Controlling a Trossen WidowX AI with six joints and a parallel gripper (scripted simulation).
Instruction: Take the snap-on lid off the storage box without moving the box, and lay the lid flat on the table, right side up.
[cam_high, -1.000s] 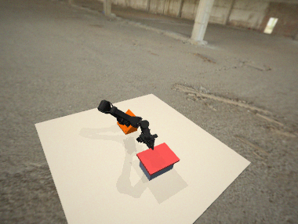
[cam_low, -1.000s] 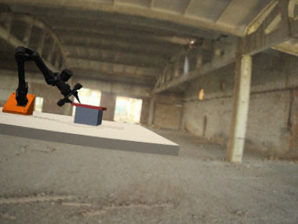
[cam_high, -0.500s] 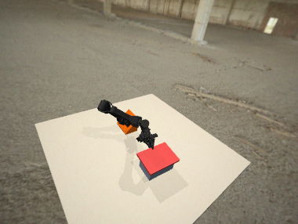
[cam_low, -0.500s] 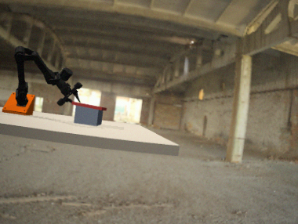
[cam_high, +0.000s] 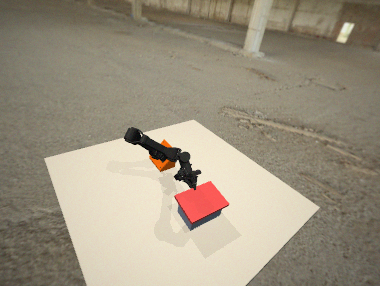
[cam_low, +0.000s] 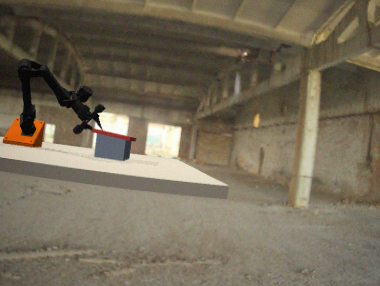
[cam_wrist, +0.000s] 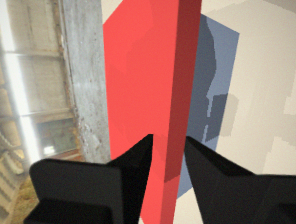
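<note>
Right now my gripper tip is 8 cm short of the red lid. The rest, counted from my gripper tip: storage box (8 cm ahead, 6 cm below).
</note>
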